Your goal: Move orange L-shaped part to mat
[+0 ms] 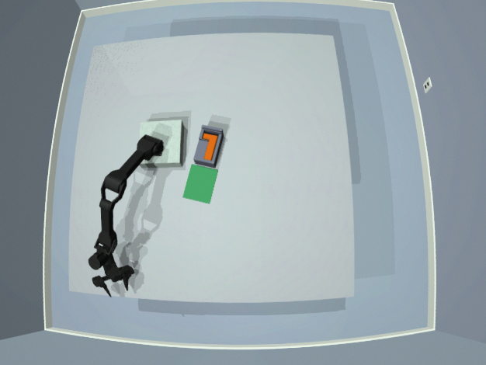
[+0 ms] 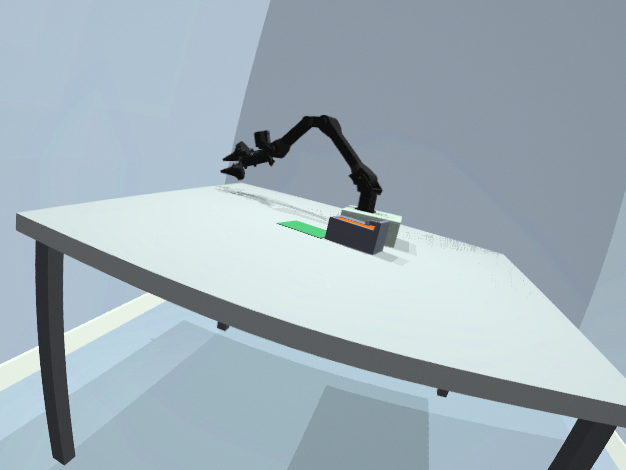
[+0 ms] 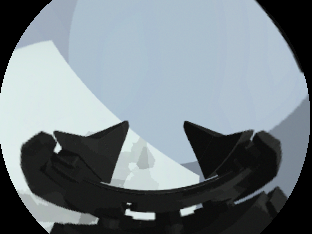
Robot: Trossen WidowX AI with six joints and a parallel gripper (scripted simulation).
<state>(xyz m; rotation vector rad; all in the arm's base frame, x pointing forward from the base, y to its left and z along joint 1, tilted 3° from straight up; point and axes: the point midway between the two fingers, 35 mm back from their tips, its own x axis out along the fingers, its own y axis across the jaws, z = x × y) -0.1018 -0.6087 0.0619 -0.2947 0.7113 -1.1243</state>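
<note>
My gripper tip is now 320 mm short of the orange L-shaped part, 680 mm to the right of it and 40 mm above it. Also, from my gripper tip: green mat (300 mm ahead, 520 mm to the left, 110 mm below).
</note>
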